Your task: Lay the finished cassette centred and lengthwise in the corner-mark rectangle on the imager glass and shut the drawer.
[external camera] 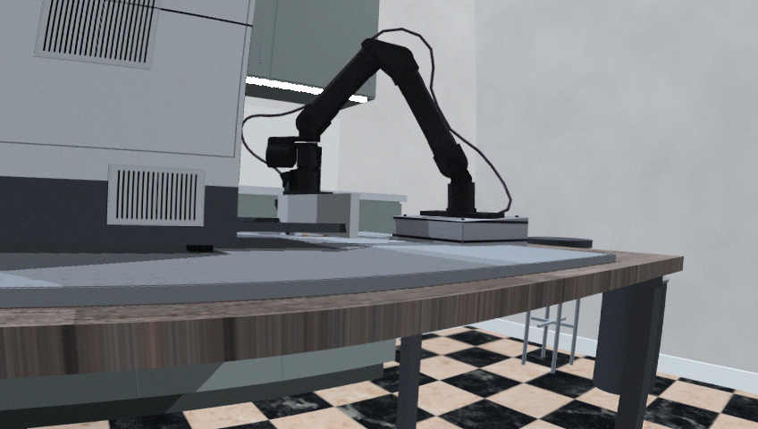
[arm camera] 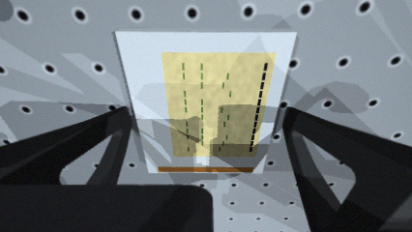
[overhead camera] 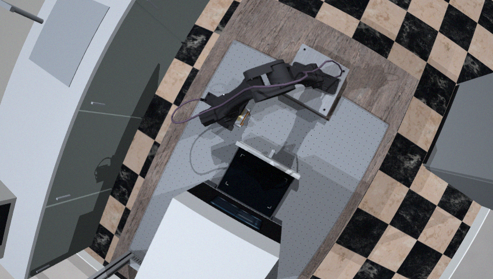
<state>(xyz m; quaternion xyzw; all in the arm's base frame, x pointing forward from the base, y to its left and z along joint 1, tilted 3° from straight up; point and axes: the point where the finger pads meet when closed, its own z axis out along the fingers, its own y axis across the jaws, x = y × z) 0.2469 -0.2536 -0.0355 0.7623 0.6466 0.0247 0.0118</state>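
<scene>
Now: the cassette FINISHED right at my hand. From my hand the other things lie so: imager drawer: 24 cm ahead, 18 cm to the left, 4 cm above.
</scene>
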